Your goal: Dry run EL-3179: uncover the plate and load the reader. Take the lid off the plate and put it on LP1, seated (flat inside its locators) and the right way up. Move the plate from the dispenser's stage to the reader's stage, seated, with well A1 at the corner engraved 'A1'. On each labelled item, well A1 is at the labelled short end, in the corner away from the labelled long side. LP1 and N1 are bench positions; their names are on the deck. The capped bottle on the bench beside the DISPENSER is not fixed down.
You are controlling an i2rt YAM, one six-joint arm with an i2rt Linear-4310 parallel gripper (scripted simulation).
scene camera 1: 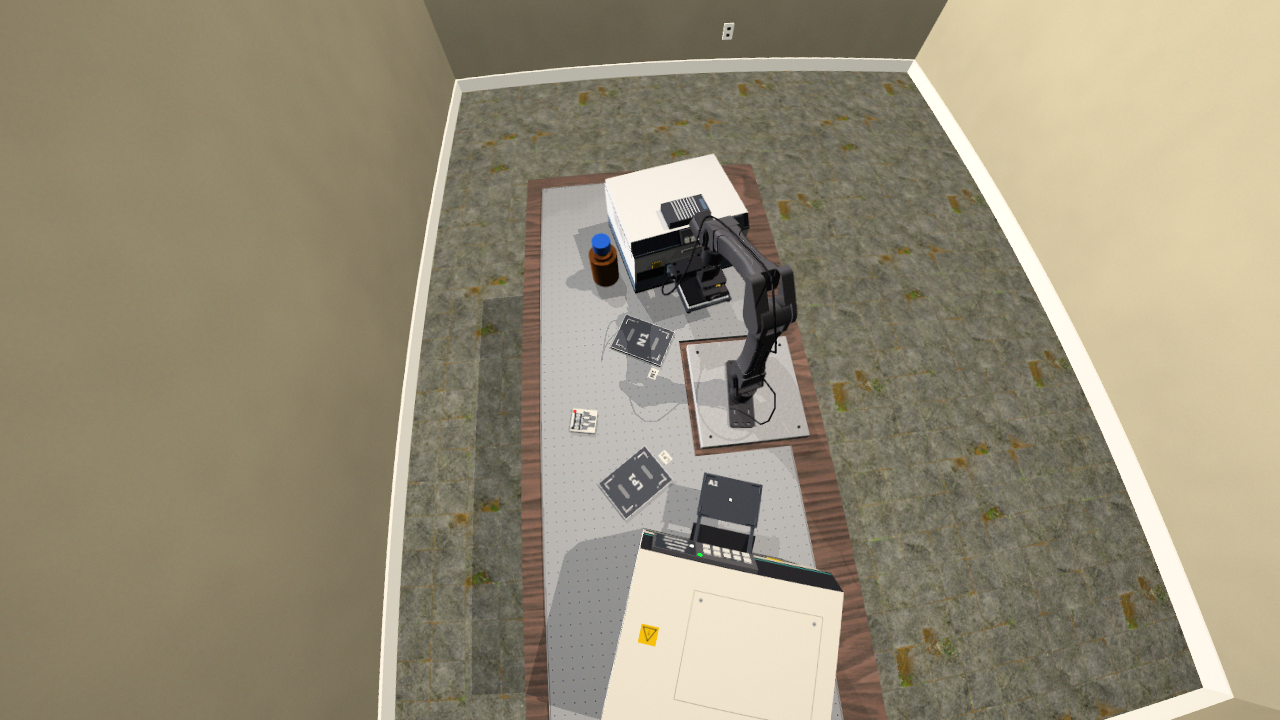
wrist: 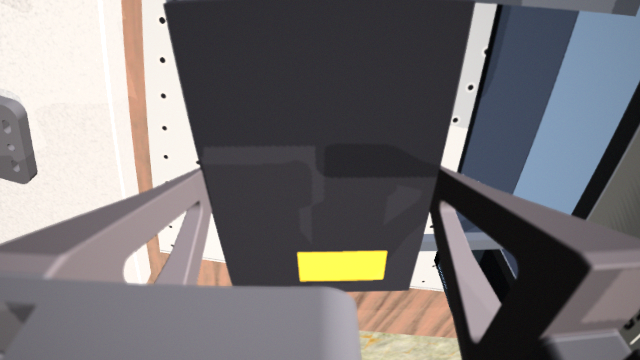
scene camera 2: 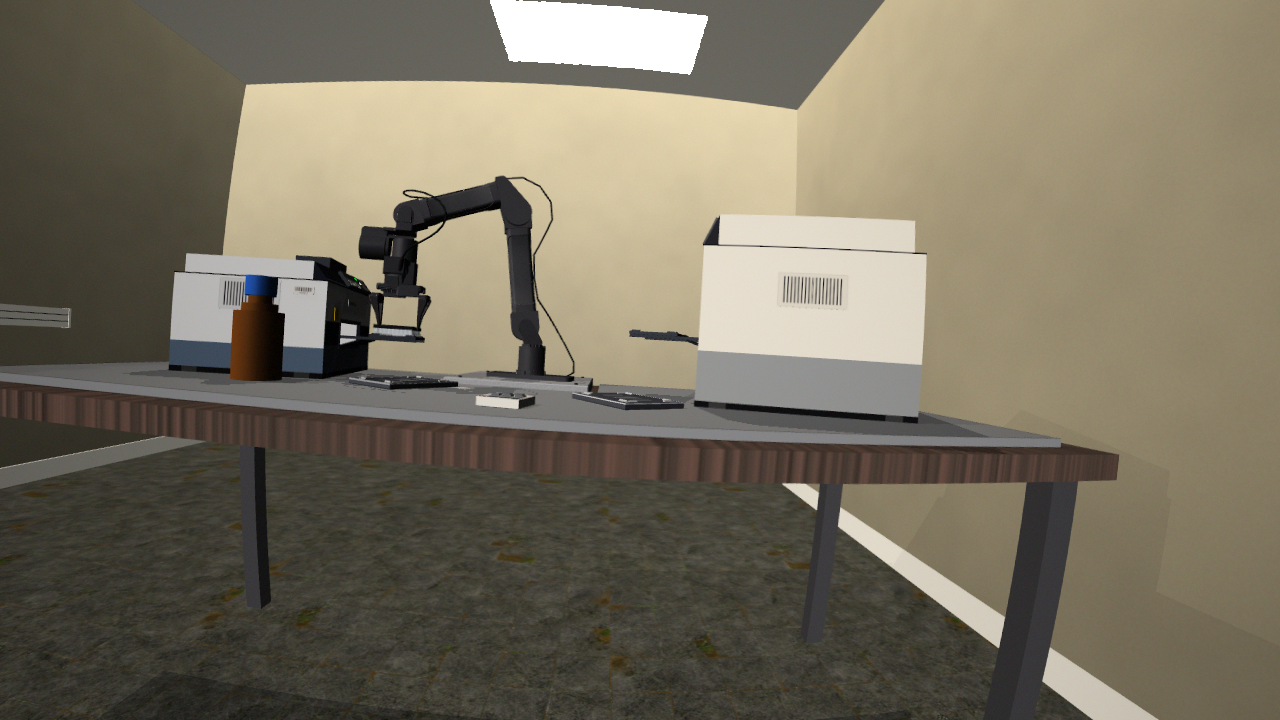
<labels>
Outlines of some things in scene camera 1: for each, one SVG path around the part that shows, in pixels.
A brown capped bottle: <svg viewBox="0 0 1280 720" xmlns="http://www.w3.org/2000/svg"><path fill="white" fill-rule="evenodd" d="M601 233L592 238L589 260L594 282L599 286L609 287L614 285L619 279L617 251L611 245L609 236Z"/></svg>
</labels>
